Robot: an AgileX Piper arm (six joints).
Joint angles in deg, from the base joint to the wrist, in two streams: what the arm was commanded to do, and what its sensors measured. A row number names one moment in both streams.
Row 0, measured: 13.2, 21.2, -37.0, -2.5, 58.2, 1.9
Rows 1 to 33, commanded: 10.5, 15.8, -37.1, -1.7, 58.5, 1.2; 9.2, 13.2, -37.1, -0.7, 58.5, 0.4; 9.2, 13.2, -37.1, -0.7, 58.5, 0.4; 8.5, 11.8, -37.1, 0.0, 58.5, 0.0; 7.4, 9.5, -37.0, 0.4, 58.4, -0.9; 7.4, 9.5, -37.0, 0.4, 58.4, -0.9; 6.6, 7.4, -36.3, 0.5, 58.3, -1.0; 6.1, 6.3, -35.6, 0.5, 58.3, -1.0; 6.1, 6.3, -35.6, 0.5, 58.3, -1.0; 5.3, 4.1, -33.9, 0.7, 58.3, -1.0; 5.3, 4.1, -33.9, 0.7, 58.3, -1.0; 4.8, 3.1, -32.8, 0.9, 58.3, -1.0; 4.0, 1.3, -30.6, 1.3, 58.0, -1.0; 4.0, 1.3, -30.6, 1.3, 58.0, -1.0; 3.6, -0.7, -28.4, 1.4, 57.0, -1.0; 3.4, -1.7, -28.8, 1.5, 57.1, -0.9; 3.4, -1.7, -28.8, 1.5, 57.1, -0.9; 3.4, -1.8, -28.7, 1.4, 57.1, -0.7; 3.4, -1.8, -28.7, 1.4, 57.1, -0.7; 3.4, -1.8, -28.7, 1.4, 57.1, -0.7; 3.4, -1.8, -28.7, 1.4, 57.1, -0.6; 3.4, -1.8, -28.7, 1.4, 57.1, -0.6; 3.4, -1.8, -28.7, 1.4, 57.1, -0.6; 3.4, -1.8, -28.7, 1.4, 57.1, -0.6; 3.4, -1.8, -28.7, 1.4, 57.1, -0.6; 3.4, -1.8, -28.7, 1.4, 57.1, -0.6; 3.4, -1.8, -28.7, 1.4, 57.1, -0.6; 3.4, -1.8, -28.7, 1.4, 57.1, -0.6; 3.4, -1.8, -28.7, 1.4, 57.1, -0.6; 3.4, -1.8, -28.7, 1.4, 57.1, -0.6; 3.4, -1.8, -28.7, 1.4, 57.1, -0.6; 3.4, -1.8, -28.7, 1.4, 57.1, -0.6; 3.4, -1.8, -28.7, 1.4, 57.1, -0.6
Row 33, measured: 3.7, -0.2, -28.9, 1.4, 57.9, 0.0
